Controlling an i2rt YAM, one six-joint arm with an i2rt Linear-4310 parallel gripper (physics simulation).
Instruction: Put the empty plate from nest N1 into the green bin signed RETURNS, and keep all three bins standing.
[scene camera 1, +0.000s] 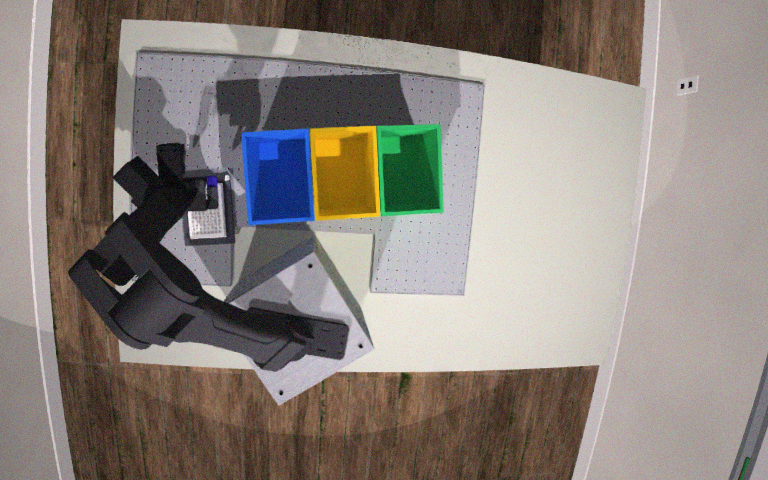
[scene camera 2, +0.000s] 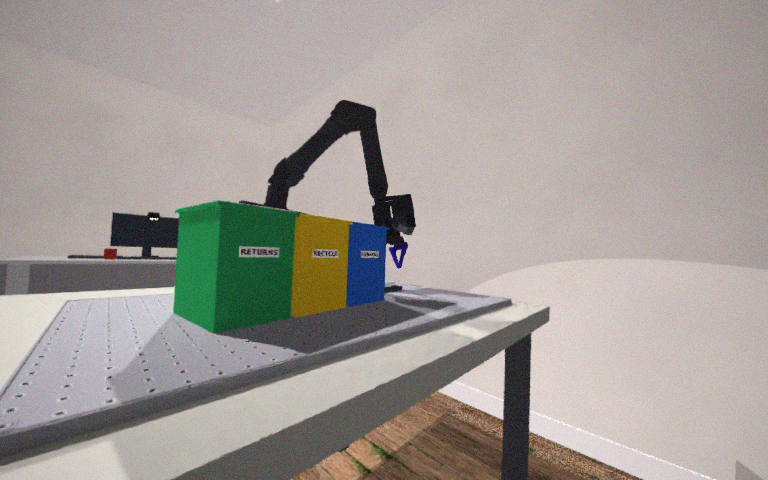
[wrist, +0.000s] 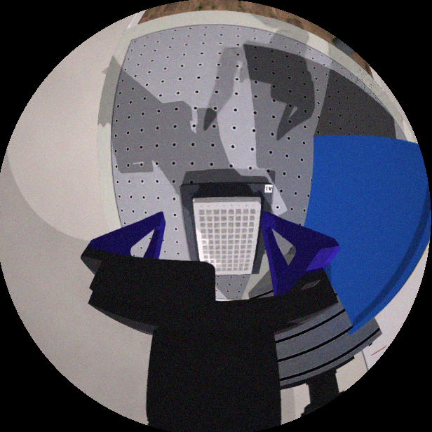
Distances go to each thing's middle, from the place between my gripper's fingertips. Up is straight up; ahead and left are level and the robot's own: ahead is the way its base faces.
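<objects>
Counted from my hand, the dark nest (scene camera 1: 228, 207) is 6 cm below, 6 cm behind and 3 cm to the right. The yellow bin (scene camera 1: 344, 159) is 33 cm to the right of my hand, 9 cm ahead of it and 2 cm above it; going by their middles, it is the farthest from my hand of the things named here. The blue bin (scene camera 1: 277, 168) is 20 cm to the right of my hand, 6 cm ahead of it and 2 cm above it, while the white gridded plate (scene camera 1: 208, 224) is 6 cm behind my hand, 3 cm to the right of it and 5 cm below it.
</objects>
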